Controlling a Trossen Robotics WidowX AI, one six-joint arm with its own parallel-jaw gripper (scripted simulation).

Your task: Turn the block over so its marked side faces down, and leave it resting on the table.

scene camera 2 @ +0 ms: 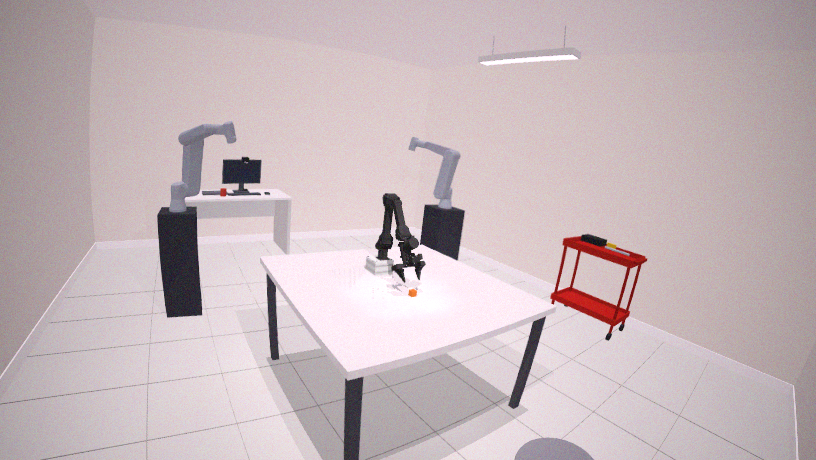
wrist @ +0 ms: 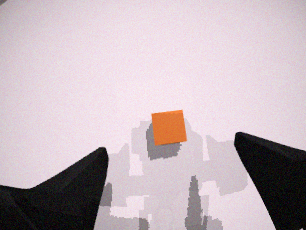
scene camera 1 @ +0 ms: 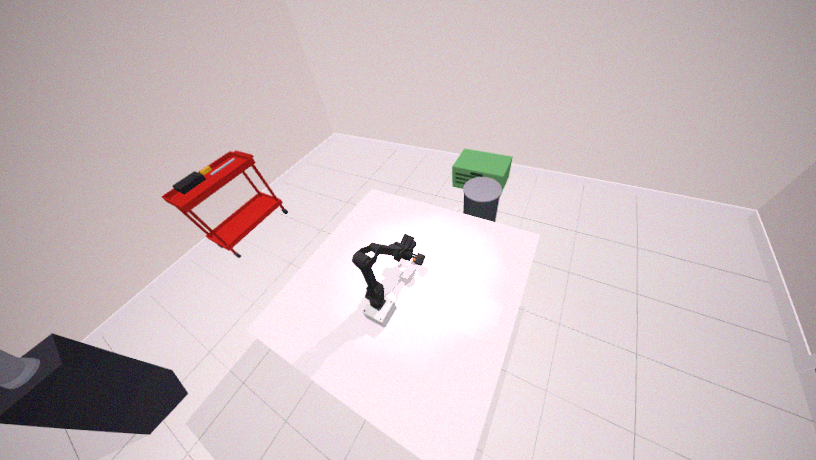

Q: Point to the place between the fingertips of my gripper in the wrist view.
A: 173, 147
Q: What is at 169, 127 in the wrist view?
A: An orange block.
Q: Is my gripper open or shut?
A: Open.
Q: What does my gripper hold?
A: Nothing.
